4 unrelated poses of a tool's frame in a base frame.
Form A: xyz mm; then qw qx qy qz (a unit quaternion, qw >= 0).
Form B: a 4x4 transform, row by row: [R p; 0 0 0 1], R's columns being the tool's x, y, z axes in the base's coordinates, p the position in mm. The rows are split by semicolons. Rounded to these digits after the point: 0 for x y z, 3 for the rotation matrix.
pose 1, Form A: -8 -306 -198 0.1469 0.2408 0.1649 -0.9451
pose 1, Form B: -0.841 0.357 -0.407 -8; -0.198 -0.902 -0.382 -306; -0.504 -0.241 0.830 -198; 0 0 0 1
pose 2, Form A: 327 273 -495 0.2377 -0.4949 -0.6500 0.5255
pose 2, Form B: -0.397 0.394 -0.829 327; 0.893 -0.042 -0.448 273; -0.211 -0.918 -0.335 -495; 0 0 0 1
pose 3, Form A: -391 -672 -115 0.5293 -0.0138 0.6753 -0.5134
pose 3, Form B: -0.439 0.525 0.729 -391; -0.562 0.472 -0.679 -672; -0.701 -0.708 0.088 -115; 0 0 0 1
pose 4, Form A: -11 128 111 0.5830 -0.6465 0.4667 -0.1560
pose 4, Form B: 0.516 -0.422 0.746 -11; -0.785 0.115 0.608 128; -0.342 -0.899 -0.272 111; 0 0 0 1
